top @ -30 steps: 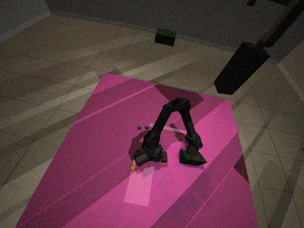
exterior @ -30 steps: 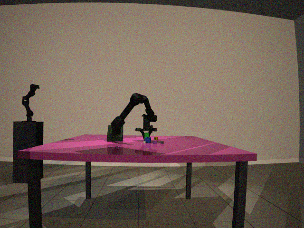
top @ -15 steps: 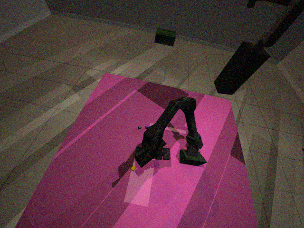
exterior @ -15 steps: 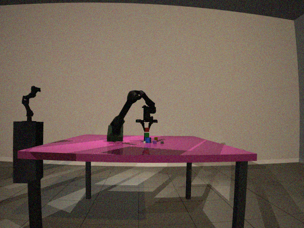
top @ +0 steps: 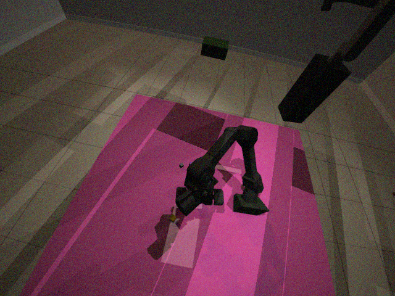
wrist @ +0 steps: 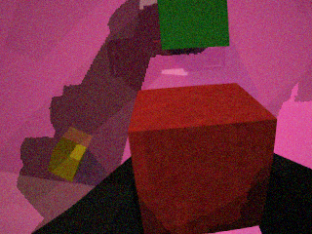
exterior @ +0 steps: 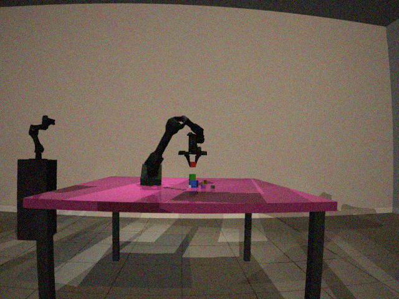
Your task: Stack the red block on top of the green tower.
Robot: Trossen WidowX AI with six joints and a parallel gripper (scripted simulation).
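My gripper tip is now 2 cm past the blue block, 16 cm to the left of it and 10 cm above it. From my gripper tip the other things lie so: red block: 1 cm to the right, 1 cm above; yellow block: 10 cm ahead, 6 cm to the left, 11 cm below; purple block: 2 cm ahead, 23 cm to the right, 11 cm below.
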